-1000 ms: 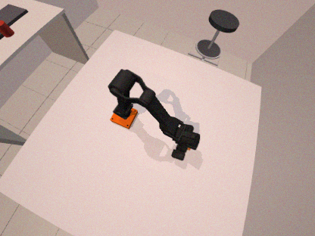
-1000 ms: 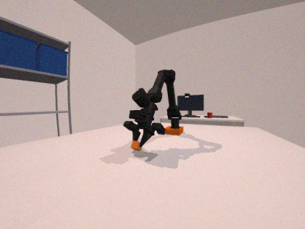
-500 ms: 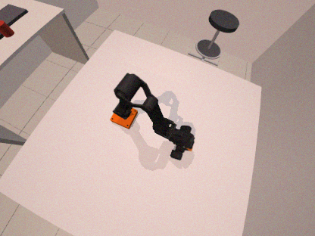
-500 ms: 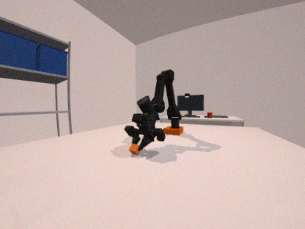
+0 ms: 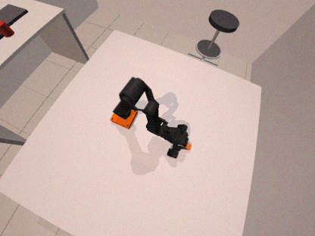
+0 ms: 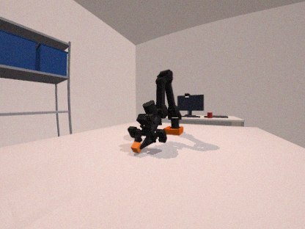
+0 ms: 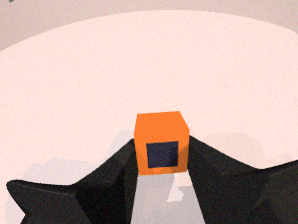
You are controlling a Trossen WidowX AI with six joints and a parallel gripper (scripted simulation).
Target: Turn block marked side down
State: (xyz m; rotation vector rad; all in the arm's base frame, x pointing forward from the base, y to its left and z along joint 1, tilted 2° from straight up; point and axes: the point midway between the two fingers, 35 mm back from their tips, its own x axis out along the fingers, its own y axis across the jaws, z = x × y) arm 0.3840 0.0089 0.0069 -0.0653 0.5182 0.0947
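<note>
Now: the orange block 10 mm behind my gripper tip and 10 mm above it.
</note>
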